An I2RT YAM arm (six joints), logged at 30 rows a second.
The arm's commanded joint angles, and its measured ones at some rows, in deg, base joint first. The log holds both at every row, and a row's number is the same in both.
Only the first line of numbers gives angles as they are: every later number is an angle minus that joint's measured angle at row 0.
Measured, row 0:
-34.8 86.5 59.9 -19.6 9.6 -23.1
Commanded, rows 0 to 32:
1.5 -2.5 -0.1 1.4 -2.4 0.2
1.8 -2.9 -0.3 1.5 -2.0 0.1
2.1 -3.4 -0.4 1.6 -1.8 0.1
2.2 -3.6 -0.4 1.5 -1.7 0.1
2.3 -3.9 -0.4 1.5 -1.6 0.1
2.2 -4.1 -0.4 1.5 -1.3 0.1
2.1 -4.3 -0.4 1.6 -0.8 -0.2
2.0 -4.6 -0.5 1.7 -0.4 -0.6
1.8 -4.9 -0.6 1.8 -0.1 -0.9
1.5 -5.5 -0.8 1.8 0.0 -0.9
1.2 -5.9 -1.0 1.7 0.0 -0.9
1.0 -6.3 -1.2 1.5 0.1 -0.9
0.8 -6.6 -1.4 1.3 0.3 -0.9
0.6 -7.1 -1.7 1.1 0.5 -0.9
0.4 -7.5 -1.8 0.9 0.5 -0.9
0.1 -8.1 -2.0 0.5 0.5 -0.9
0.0 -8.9 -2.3 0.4 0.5 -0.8
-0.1 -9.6 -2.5 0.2 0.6 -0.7
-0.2 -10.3 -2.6 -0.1 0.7 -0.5
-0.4 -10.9 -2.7 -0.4 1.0 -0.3
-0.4 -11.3 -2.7 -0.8 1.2 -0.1
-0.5 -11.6 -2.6 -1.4 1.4 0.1
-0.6 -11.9 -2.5 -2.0 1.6 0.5
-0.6 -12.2 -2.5 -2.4 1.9 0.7
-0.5 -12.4 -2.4 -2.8 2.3 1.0
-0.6 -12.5 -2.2 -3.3 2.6 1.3
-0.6 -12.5 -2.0 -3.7 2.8 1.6
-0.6 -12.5 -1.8 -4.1 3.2 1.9
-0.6 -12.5 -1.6 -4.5 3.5 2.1
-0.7 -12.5 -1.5 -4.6 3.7 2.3
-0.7 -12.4 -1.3 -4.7 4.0 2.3
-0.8 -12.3 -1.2 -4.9 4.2 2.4
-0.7 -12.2 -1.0 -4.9 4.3 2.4
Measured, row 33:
-0.4 -11.5 -2.5 -4.3 3.0 1.1
